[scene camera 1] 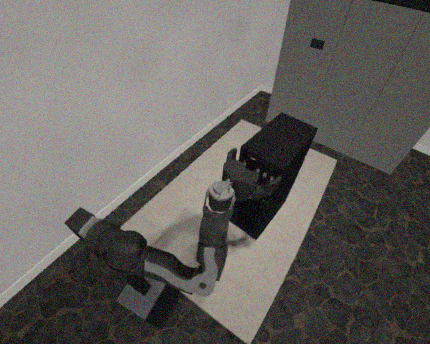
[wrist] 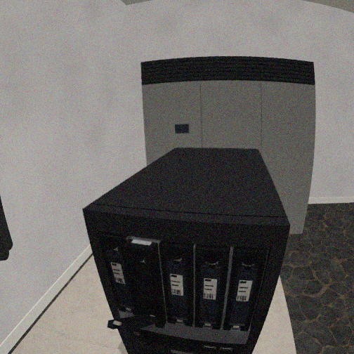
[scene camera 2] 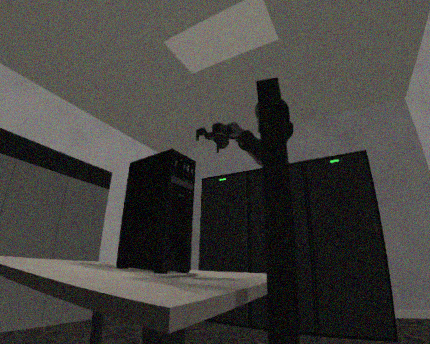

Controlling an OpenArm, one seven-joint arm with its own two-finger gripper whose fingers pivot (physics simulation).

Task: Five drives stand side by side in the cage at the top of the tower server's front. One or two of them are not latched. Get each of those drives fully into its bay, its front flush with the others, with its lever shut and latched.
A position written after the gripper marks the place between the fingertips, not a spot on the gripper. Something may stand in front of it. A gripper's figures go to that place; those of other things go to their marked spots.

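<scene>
A dark arm post (scene camera 1: 81, 216) stands 0.68 m from the lens, while the gripper (scene camera 1: 255, 167) is 0.62 m from the lens.
</scene>
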